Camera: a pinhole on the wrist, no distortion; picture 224 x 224 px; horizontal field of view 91.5 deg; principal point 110.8 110.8 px. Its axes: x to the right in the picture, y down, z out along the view. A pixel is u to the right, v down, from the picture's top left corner.
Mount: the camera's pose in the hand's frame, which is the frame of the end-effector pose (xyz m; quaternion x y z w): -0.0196 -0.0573 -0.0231 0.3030 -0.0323 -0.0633 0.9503
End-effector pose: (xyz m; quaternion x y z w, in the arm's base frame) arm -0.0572 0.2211 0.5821 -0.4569 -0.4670 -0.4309 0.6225
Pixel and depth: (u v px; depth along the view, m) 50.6 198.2 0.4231
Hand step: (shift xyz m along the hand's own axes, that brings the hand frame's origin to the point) -0.2588 0.0074 0.5126
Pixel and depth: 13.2 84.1 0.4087
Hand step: -0.4324 -0.3207 0.2433
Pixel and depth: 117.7 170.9 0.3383
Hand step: -0.0134 -0.1031 0.3609
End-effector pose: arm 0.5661 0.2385 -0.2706 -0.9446 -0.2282 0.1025 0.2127
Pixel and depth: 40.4 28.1 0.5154
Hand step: -0.4396 -0.6213 0.1623
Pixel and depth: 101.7 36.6 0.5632
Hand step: -0.1609 -0.6824 0.2123
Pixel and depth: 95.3 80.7 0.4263
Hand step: -0.1339 -0.3877 0.2544
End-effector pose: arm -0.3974 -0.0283 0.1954 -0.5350 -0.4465 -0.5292 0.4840
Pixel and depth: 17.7 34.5 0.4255
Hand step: -0.4514 -0.4904 0.1424
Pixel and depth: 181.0 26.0 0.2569
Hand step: 0.0983 -0.3887 0.0741
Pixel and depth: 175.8 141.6 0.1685
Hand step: 0.0678 -0.1292 0.1440
